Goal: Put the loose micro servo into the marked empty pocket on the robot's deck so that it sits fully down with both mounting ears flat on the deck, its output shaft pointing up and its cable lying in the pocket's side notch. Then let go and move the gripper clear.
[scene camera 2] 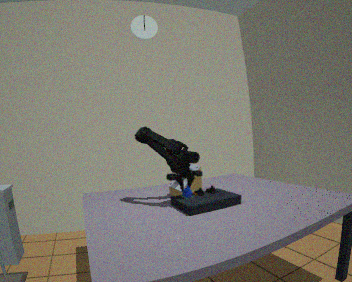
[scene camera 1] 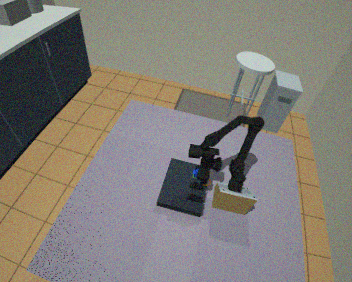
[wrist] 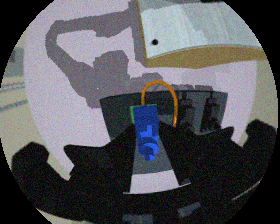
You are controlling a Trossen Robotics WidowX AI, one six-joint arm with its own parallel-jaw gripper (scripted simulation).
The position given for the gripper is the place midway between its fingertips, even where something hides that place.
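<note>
Visible: the gripper (wrist: pixel 146 125); a blue micro servo (wrist: pixel 146 122).
</note>
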